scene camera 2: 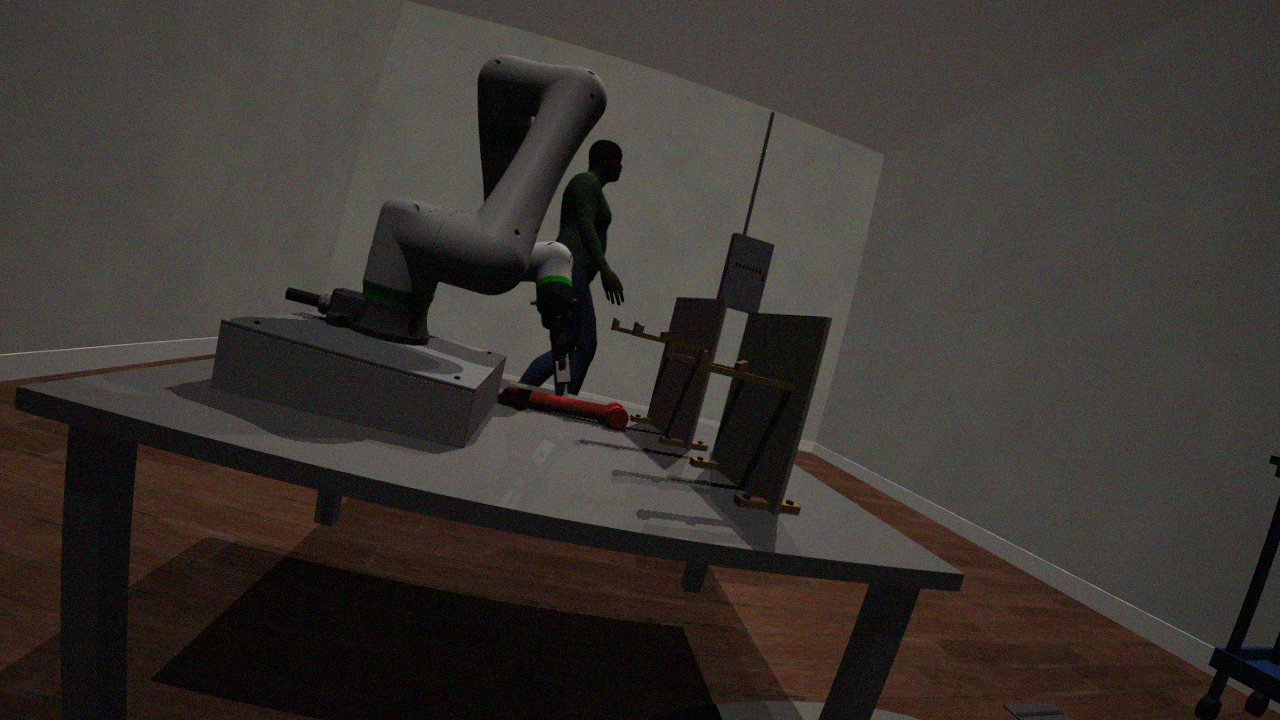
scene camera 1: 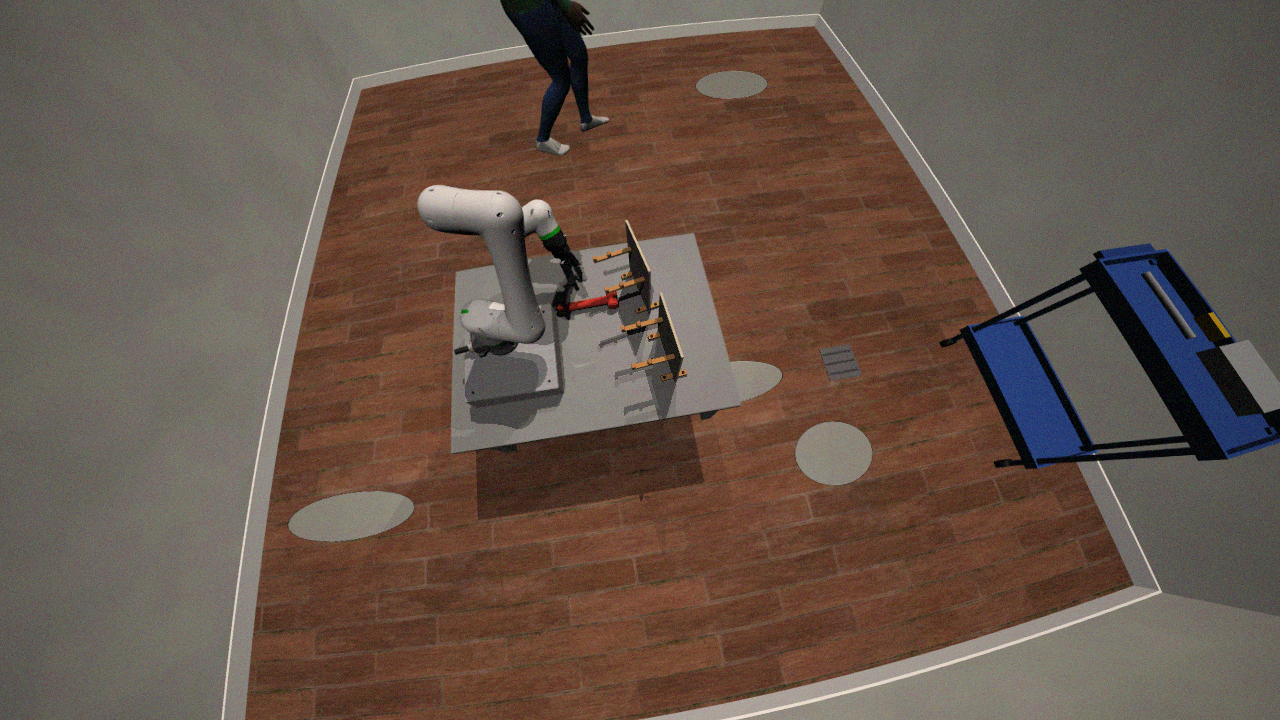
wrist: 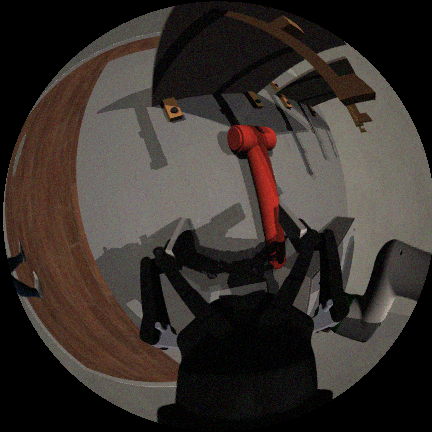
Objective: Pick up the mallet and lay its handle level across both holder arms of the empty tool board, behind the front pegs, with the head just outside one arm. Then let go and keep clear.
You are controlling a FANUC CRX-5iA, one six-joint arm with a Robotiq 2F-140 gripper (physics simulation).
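Pixels of known places: gripper, fingertip midpoint: (scene camera 2: pixel 562 391) (scene camera 1: pixel 582 286) (wrist: pixel 233 219); arm's base, link origin: (scene camera 2: pixel 388 334).
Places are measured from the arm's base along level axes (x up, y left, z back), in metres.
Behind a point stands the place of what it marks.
The red mallet (scene camera 1: pixel 588 303) @(y 0.077, x -0.066, z -0.383 m) (scene camera 2: pixel 563 404) @(y 0.070, x -0.076, z -0.369 m) (wrist: pixel 265 185) @(y 0.095, x -0.067, z -0.405 m) lies on the table (scene camera 1: pixel 595 394) @(y -0.323, x -0.103, z -0.298 m) (scene camera 2: pixel 554 488) @(y -0.378, x -0.103, z -0.292 m), its head towards the tool boards and its dark handle end near the robot's pedestal. My gripper (scene camera 1: pixel 575 281) @(y 0.170, x -0.065, z -0.381 m) (scene camera 2: pixel 562 386) @(y 0.170, x -0.065, z -0.381 m) (wrist: pixel 233 219) @(y 0.170, x -0.065, z -0.381 m) is open and empty, pointing down above the table at the handle's rear part. In the wrist view the handle shows between the fingers, nearer the right one. Two upright boards, a far board (scene camera 1: pixel 637 259) @(y 0.082, x 0.139, z -0.622 m) (scene camera 2: pixel 684 376) @(y 0.057, x 0.041, z -0.623 m) and a near board (scene camera 1: pixel 670 331) @(y -0.264, x 0.166, z -0.632 m) (scene camera 2: pixel 774 402) @(y -0.296, x 0.057, z -0.631 m), carry orange-brown pegged arms. I see no tool on either.
The robot's pedestal (scene camera 1: pixel 528 368) @(y -0.161, x -0.009, z -0.077 m) (scene camera 2: pixel 358 380) @(y -0.251, x -0.042, z -0.014 m) stands beside the mallet's handle end. Orange feet under the boards rest on the table. A person (scene camera 1: pixel 556 80) (scene camera 2: pixel 584 223) is on the floor beyond the table. A blue cart (scene camera 1: pixel 1029 394) (scene camera 2: pixel 1253 667) stands to the right.
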